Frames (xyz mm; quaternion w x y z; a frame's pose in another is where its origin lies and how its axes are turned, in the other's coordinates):
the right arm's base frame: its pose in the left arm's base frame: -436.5 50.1 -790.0 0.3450 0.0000 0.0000 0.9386
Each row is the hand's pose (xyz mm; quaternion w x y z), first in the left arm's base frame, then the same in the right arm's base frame.
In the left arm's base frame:
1: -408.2 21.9 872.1 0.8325 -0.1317 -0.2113 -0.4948
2: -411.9 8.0 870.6 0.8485 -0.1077 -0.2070 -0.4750
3: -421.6 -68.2 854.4 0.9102 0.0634 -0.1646 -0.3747
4: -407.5 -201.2 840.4 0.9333 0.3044 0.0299 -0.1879
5: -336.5 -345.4 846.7 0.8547 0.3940 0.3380 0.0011
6: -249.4 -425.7 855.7 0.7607 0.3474 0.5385 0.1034
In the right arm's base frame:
1: -39.8 3.2 1662.1 0.1772 0.2438 -0.0507 0.9522
2: -46.0 16.1 1660.6 0.1531 0.2314 -0.0297 0.9603
3: -88.0 80.5 1644.4 0.0377 0.1326 0.1163 0.9836
4: -184.8 172.7 1630.4 0.1456 0.1331 -0.2754 -0.9409
5: -332.3 236.6 1636.7 0.2959 0.4532 -0.2532 -0.8018
6: -450.7 241.4 1645.7 0.3595 0.6253 -0.1403 -0.6783

